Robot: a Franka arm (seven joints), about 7 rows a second.
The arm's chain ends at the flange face. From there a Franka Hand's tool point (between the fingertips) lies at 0.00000 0.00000 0.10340 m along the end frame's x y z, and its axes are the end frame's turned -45 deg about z.
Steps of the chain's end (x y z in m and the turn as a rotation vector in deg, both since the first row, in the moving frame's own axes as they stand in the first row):
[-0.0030 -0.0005 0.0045 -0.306 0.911 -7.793]
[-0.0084 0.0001 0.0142 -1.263 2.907 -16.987]
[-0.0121 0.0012 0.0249 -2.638 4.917 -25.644]
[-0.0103 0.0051 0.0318 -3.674 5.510 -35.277]
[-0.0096 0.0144 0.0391 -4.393 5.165 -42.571]
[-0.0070 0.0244 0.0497 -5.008 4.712 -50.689]
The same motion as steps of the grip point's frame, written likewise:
[-0.0009 -0.0010 0.0045 -0.861 0.428 -7.793]
[-0.0032 -0.0009 0.0140 -2.949 1.162 -16.987]
[-0.0045 0.0010 0.0244 -5.342 1.611 -25.644]
[-0.0052 0.0066 0.0311 -6.494 1.298 -35.277]
[-0.0118 0.0141 0.0384 -6.759 0.546 -42.571]
[-0.0174 0.0233 0.0490 -6.873 -0.209 -50.689]

